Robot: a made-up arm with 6 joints. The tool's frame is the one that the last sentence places.
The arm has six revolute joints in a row. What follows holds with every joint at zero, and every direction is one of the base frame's.
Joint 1 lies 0.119 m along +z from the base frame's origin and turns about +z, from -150 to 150 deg.
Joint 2 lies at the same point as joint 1 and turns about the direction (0.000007, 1, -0.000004), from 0 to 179.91 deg.
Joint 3 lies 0.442 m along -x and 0.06 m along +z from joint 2 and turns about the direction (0.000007, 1, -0.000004), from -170 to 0 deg.
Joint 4 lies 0.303 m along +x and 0.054 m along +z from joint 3 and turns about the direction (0.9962, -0.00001, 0.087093), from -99.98 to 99.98 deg.
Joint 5 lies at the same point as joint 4 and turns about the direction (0.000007, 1, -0.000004), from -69.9 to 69.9 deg.
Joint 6 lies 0.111 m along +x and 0.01 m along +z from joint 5 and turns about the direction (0.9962, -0.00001, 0.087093), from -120 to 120 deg.
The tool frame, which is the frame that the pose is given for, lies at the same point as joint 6; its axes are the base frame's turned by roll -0.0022, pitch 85.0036 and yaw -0.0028 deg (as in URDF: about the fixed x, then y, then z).
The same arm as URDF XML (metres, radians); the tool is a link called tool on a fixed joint. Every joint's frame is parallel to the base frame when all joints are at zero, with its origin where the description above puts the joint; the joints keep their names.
<robot name="arm">
  <link name="base"/>
  <link name="link1"/>
  <link name="link2"/>
  <link name="link3"/>
  <link name="link4"/>
  <link name="link5"/>
  <link name="link6"/>
  <link name="tool"/>
  <joint name="joint 1" type="revolute">
    <parent link="base"/>
    <child link="link1"/>
    <origin xyz="0 0 0.119"/>
    <axis xyz="0 0 1"/>
    <limit lower="-2.618" upper="2.618"/>
  </joint>
  <joint name="joint 2" type="revolute">
    <parent link="link1"/>
    <child link="link2"/>
    <origin xyz="0 0 0"/>
    <axis xyz="0 1 0"/>
    <limit lower="0" upper="3.14"/>
  </joint>
  <joint name="joint 3" type="revolute">
    <parent link="link2"/>
    <child link="link3"/>
    <origin xyz="-0.442 0 0.06"/>
    <axis xyz="0 1 0"/>
    <limit lower="-2.9671" upper="0"/>
  </joint>
  <joint name="joint 4" type="revolute">
    <parent link="link3"/>
    <child link="link4"/>
    <origin xyz="0.303 0 0.054"/>
    <axis xyz="0.9962 0 0.0871"/>
    <limit lower="-1.745" upper="1.745"/>
  </joint>
  <joint name="joint 5" type="revolute">
    <parent link="link4"/>
    <child link="link5"/>
    <origin xyz="0 0 0"/>
    <axis xyz="0 1 0"/>
    <limit lower="-1.22" upper="1.22"/>
  </joint>
  <joint name="joint 6" type="revolute">
    <parent link="link5"/>
    <child link="link6"/>
    <origin xyz="0.111 0 0.01"/>
    <axis xyz="0.9962 0 0.0871"/>
    <limit lower="-2.0944" upper="2.0944"/>
  </joint>
  <joint name="tool_fixed" type="fixed">
    <parent link="link6"/>
    <child link="tool"/>
    <origin xyz="0 0 0" rpy="0 1.4836 0"/>
  </joint>
</robot>

